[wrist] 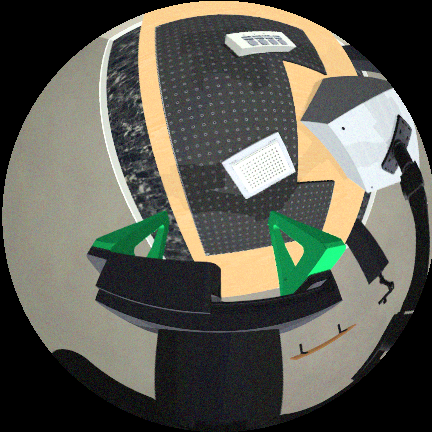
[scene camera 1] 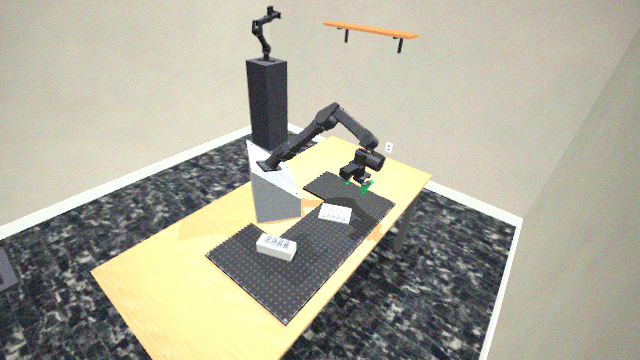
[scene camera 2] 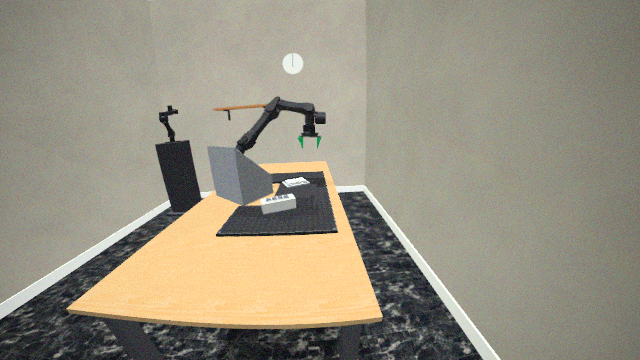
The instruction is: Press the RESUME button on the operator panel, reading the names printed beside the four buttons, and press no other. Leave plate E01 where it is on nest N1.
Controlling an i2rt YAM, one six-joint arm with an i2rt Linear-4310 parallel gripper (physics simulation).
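Frame: origin at the arm's base, x ahead, y left, z up, level; millimetres.
Seen in the pictures: gripper, between the fingertips: [wrist: 218,215] [scene camera 1: 354,189] [scene camera 2: 310,148]; arm's base, origin of its link: [scene camera 1: 269,166] [scene camera 2: 235,157].
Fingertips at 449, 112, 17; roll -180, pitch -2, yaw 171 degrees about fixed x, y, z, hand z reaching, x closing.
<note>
Offsets run from my fingertips to a thing's top centre, as dx, dy, dz. Level surfaces: height alone.
The operator panel @(-169, -348, -191) [scene camera 1: 276,247] [scene camera 2: 279,204] [wrist: 261,43] is a white box with four grey buttons in a row on its top. It stands on the black perforated mat @(dz -246) [scene camera 1: 285,295] [scene camera 2: 300,225] [wrist: 200,115]. The names beside the buttons are too small to read. Plate E01 @(-110, +35, -220) [scene camera 1: 335,213] [scene camera 2: 296,182] [wrist: 261,167] is a white plate with a grid of small wells, on nest N1, whose pale rim shows around it in the wrist view. My gripper [scene camera 1: 357,186] [scene camera 2: 309,143] [wrist: 218,215] has green fingers. It is open and empty, high above the mat, beyond the plate and away from the panel.
The grey wedge-shaped arm base [scene camera 1: 277,200] [scene camera 2: 240,175] [wrist: 345,135] stands beside the mat on the wooden table @(dz -259) [scene camera 1: 165,280] [scene camera 2: 215,280] [wrist: 235,277]. A dark pedestal [scene camera 1: 268,105] [scene camera 2: 179,175] with a second small arm stands behind the table. An orange shelf [scene camera 1: 370,30] is on the wall.
</note>
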